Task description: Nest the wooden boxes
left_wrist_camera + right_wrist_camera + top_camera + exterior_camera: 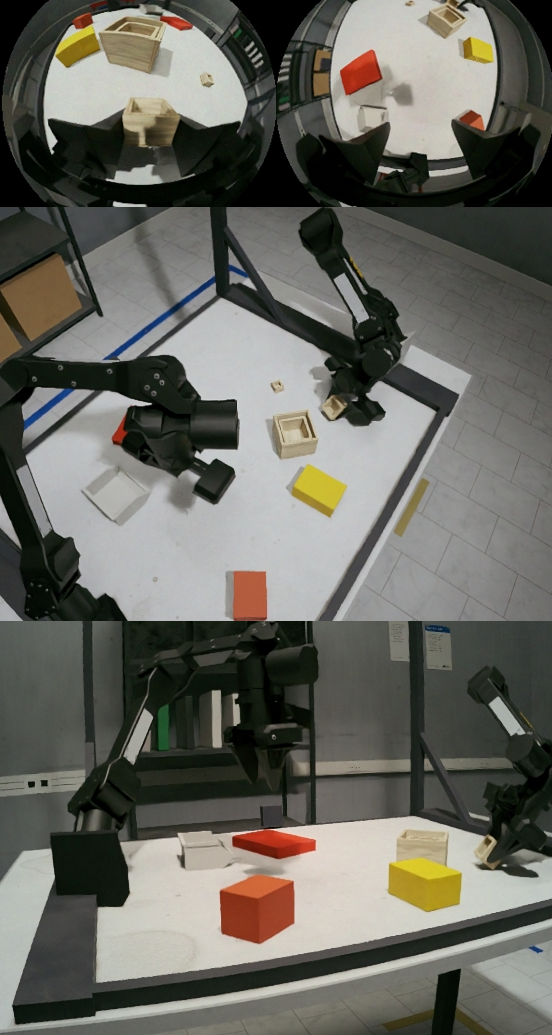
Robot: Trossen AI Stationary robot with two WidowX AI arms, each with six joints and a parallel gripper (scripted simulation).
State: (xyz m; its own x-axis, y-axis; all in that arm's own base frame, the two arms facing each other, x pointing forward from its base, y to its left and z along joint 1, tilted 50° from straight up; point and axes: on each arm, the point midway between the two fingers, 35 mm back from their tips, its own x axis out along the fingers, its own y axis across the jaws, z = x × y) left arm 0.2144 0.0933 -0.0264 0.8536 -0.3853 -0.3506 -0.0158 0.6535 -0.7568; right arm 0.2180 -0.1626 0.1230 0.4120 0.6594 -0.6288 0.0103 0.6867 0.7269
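Now: the medium wooden box 2 cm behind my left hand, 14 cm to the right of it and 3 cm below it. Also, from my left hand: biggest wooden box 2 cm behind, 14 cm to the right, 3 cm below; then small wooden box 2 cm below; then tiny wooden box 16 cm behind, 5 cm to the right, 4 cm below.
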